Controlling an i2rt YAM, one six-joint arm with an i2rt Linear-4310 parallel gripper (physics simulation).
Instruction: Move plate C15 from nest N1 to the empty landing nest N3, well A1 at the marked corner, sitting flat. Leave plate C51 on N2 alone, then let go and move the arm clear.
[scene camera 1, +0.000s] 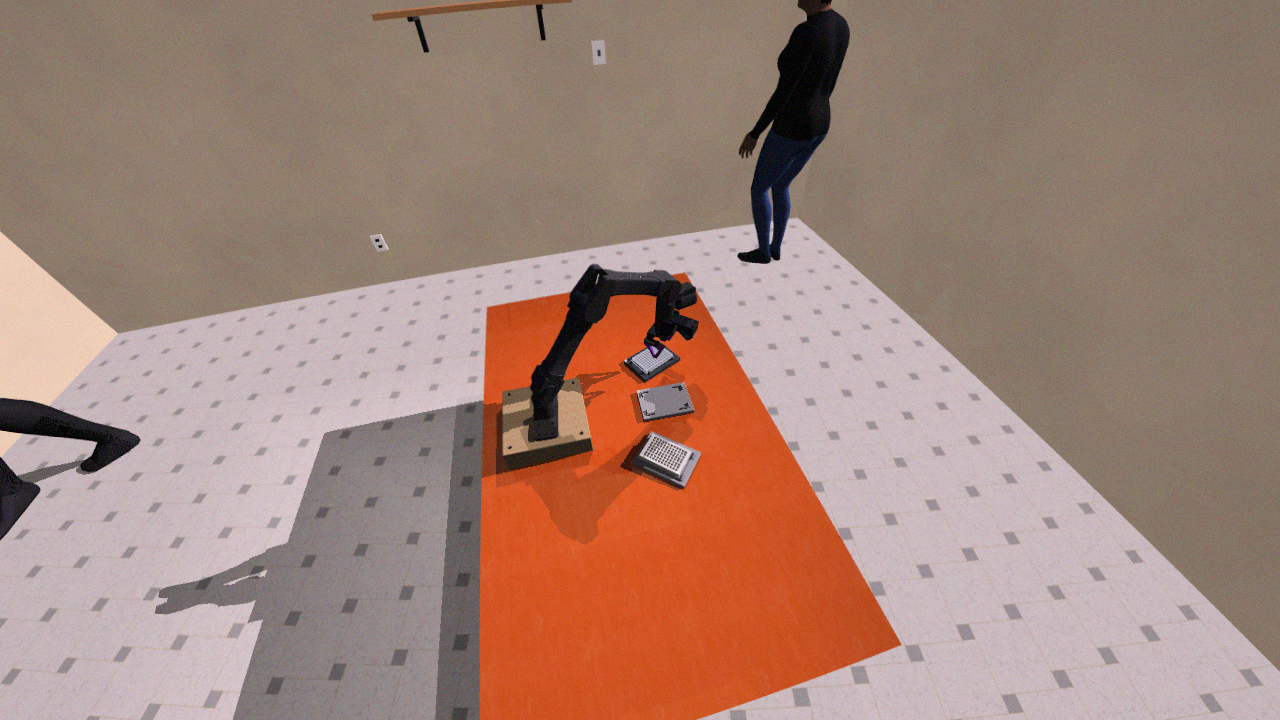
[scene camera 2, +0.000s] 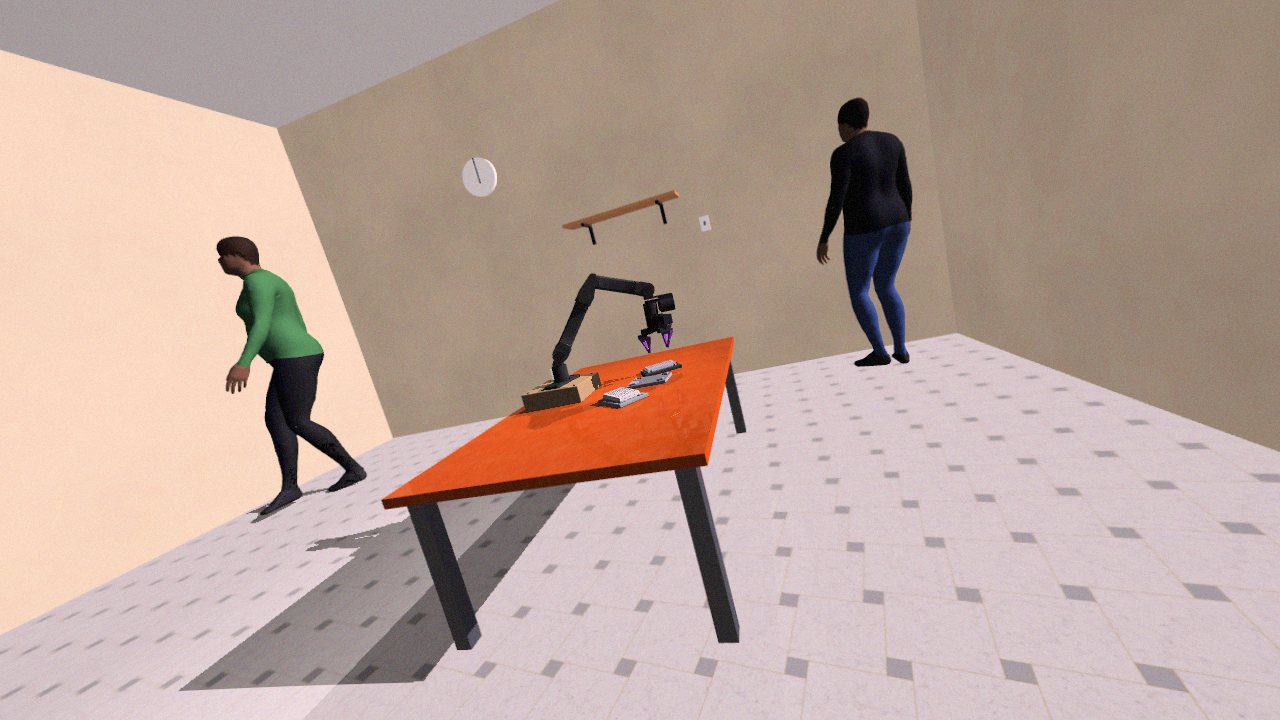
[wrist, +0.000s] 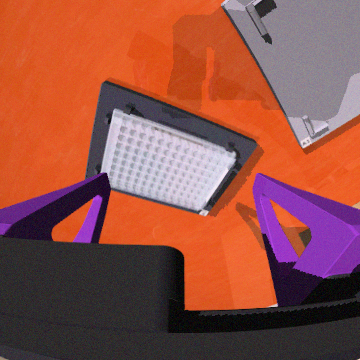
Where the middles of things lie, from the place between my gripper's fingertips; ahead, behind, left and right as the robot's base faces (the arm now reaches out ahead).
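Dark nest (wrist: 111, 95): 40 mm to the left of my hand, 30 mm behind it, 80 mm below it. Grey well plate (scene camera 1: 659, 452): 350 mm to the right of my hand, 60 mm behind it, 70 mm below it. Relative to the clear well plate (wrist: 141, 156), my hand is 40 mm to the right of it, 20 mm past it and 80 mm above it.
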